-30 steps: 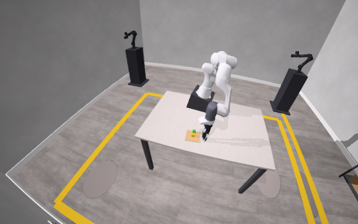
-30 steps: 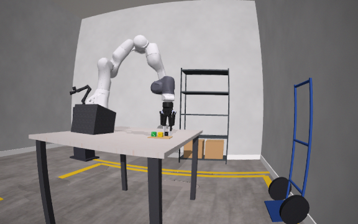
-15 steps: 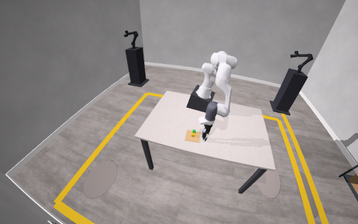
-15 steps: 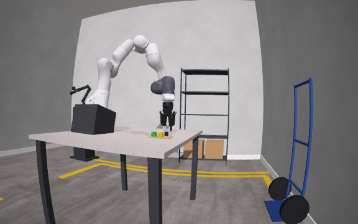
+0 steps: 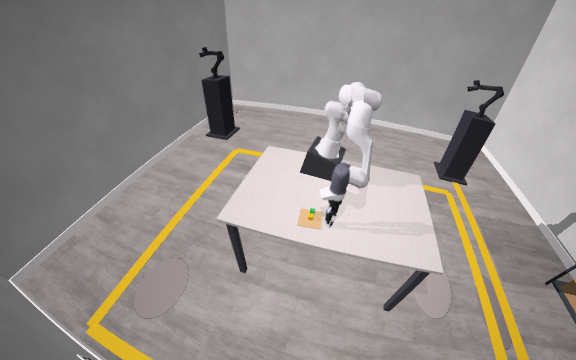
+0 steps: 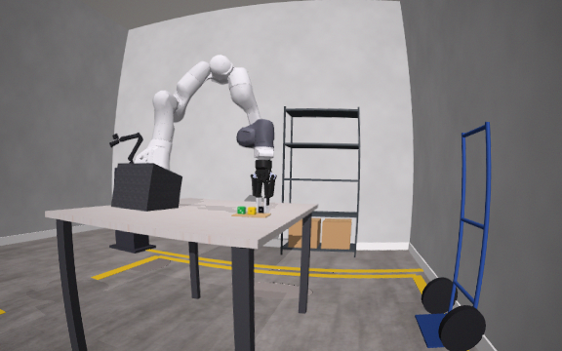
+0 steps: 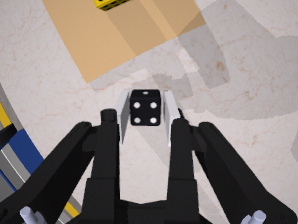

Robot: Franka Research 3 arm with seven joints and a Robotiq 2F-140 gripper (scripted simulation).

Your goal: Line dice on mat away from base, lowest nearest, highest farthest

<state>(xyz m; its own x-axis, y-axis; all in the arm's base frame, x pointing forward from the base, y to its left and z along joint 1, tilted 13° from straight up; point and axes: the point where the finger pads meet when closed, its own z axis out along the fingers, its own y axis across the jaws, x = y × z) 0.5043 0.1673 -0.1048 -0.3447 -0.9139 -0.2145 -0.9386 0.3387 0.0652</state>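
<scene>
My hand is 2 cm above the black die. From my hand the other things lie so: yellow die 12 cm to the right, 2 cm below, 1 cm behind; then green die 12 cm to the right, 5 cm behind, 2 cm below; then tan mat 12 cm to the right, 3 cm below, 1 cm behind.
</scene>
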